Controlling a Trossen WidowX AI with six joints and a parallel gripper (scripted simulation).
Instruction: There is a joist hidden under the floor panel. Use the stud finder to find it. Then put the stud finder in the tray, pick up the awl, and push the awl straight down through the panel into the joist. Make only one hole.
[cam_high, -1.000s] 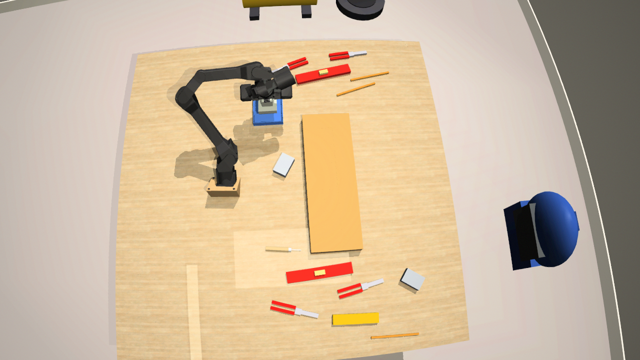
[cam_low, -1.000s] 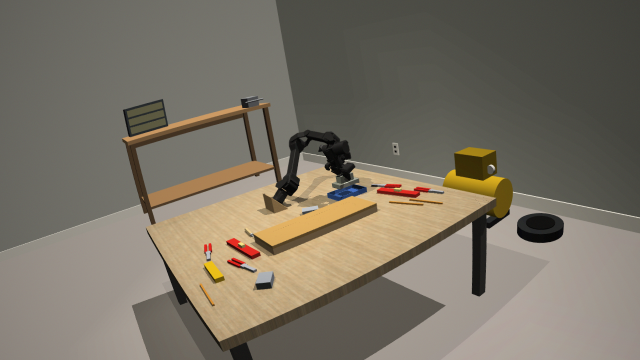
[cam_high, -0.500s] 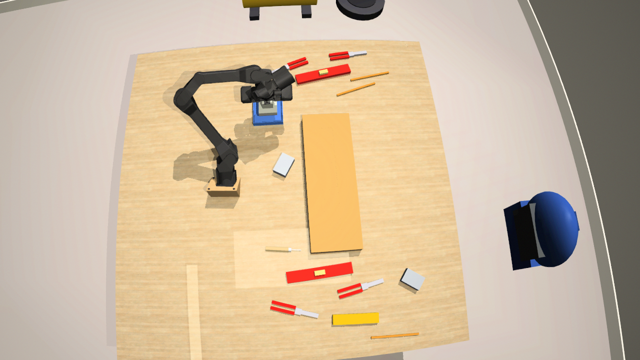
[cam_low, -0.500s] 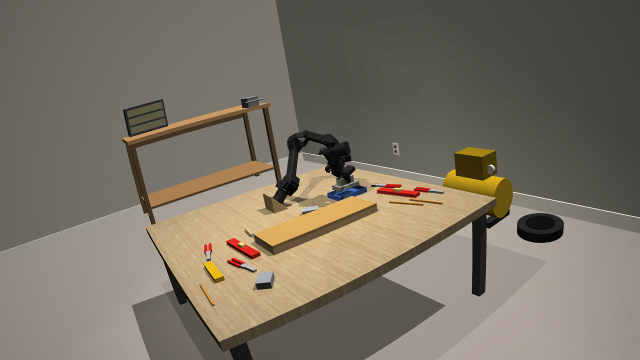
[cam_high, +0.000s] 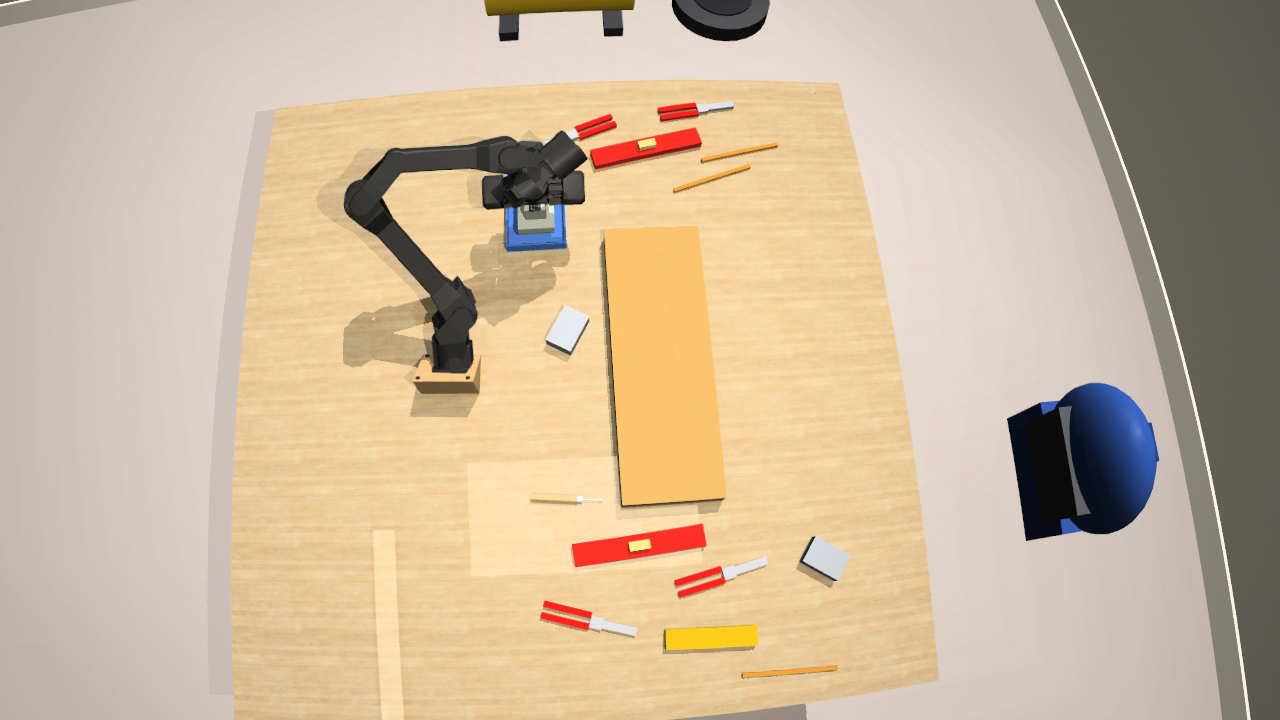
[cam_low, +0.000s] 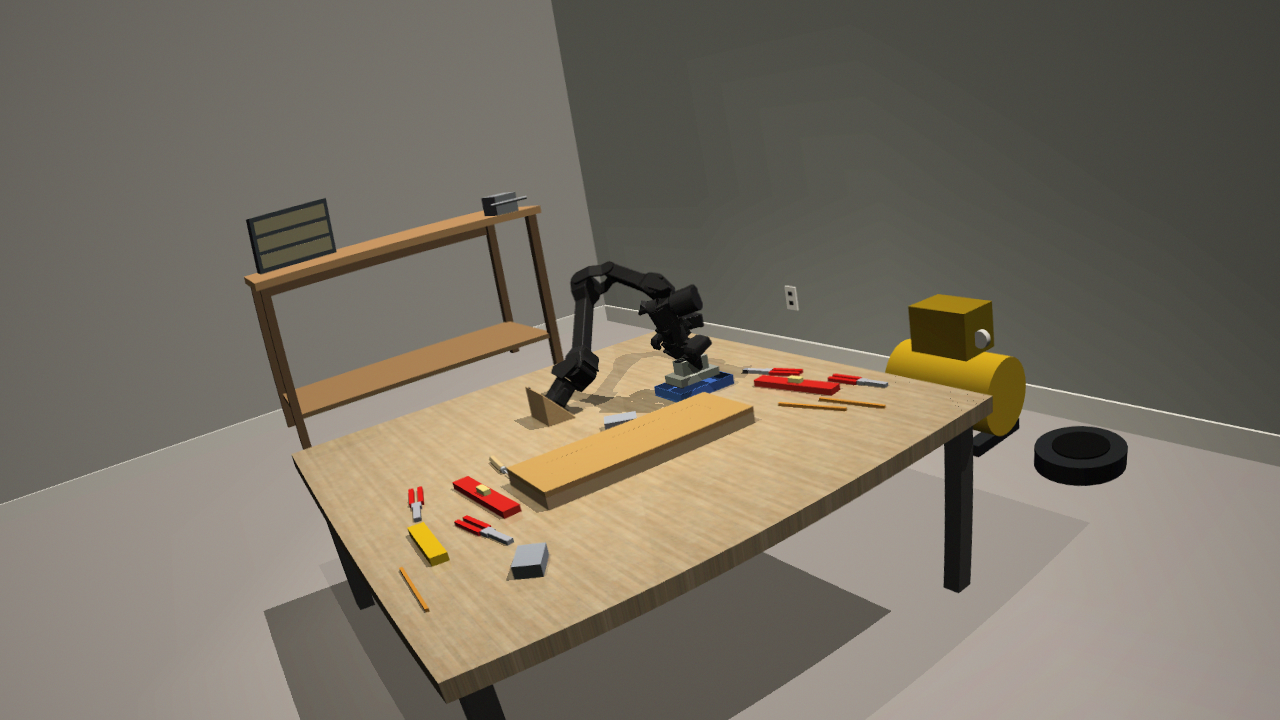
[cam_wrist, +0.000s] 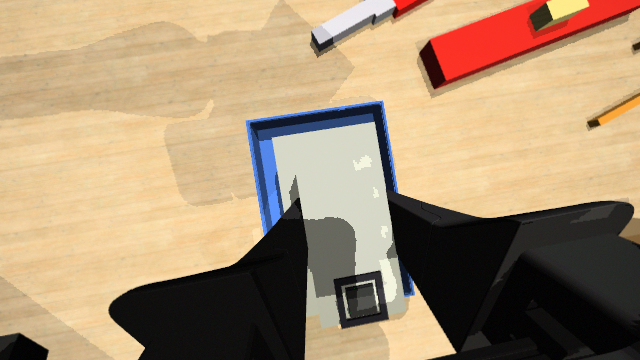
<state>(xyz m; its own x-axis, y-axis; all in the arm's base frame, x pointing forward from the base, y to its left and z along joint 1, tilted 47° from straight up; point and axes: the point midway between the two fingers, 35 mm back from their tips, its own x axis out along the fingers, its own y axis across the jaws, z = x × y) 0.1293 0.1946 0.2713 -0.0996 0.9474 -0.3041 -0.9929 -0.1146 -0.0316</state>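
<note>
The blue tray is 10 mm to the right of my gripper tip and 40 mm below it. From my gripper tip the other things lie so: yellow block (350 mm ahead, 810 mm to the right, 50 mm below); then awl (100 mm ahead, 570 mm to the right, 50 mm below); then stud finder (30 mm to the right, 20 mm above).
</note>
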